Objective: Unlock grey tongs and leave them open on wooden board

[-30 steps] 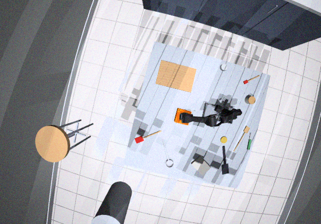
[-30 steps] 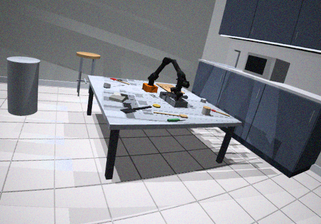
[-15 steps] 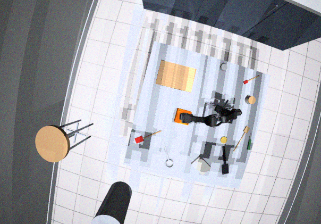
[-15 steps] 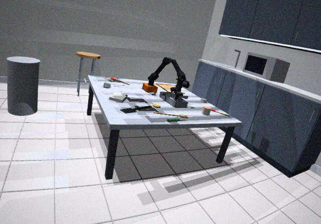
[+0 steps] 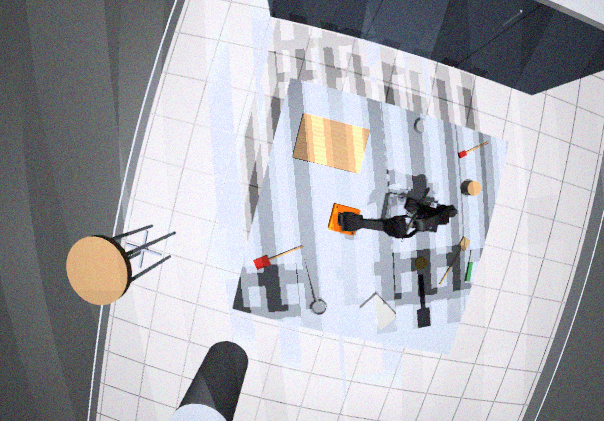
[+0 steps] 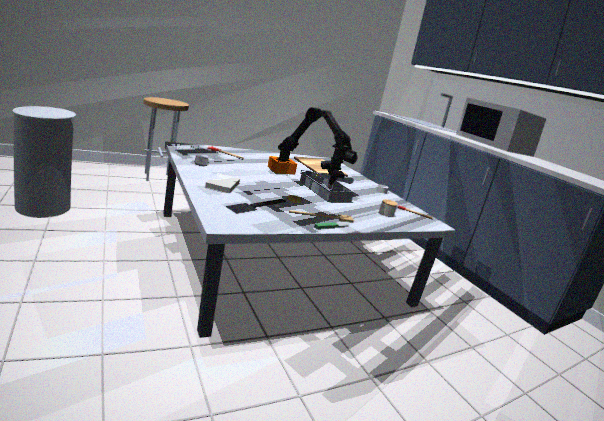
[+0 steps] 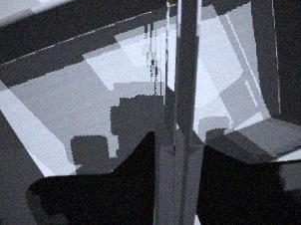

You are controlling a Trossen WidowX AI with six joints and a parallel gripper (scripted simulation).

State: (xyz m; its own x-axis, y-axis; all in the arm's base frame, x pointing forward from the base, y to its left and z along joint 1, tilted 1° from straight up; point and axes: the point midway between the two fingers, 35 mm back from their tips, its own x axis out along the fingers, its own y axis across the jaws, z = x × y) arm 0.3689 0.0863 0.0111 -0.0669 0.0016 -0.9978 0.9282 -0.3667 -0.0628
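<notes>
My gripper tip is now 20 mm to the left of the roasting tin and 20 mm above it. Also, from my gripper tip: yellow disc (100 mm ahead, 300 mm to the right, 40 mm below); wood-topped cup (320 mm ahead, 140 mm to the left, 10 mm below); wooden board (470 mm behind, 290 mm to the left, 40 mm below).
</notes>
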